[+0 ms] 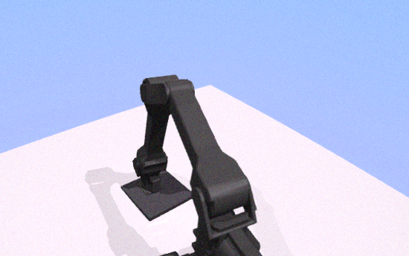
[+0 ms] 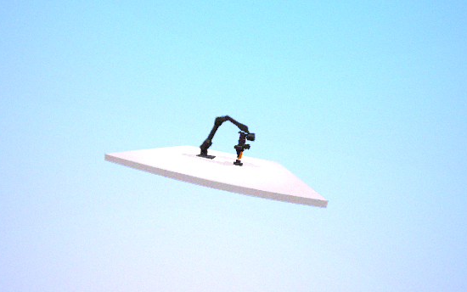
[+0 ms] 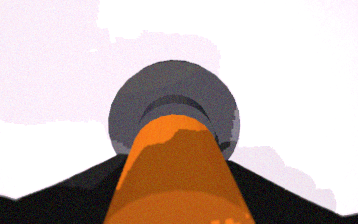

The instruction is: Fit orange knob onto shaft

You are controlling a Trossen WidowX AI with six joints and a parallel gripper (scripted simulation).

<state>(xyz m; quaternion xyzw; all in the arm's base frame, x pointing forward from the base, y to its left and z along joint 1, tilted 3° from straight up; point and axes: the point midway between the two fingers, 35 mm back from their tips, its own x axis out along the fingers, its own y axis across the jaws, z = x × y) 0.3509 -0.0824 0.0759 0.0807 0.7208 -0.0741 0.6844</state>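
The dark pedestal is 40 mm below my gripper tip. Also, from my gripper tip: orange knob (30 mm above).
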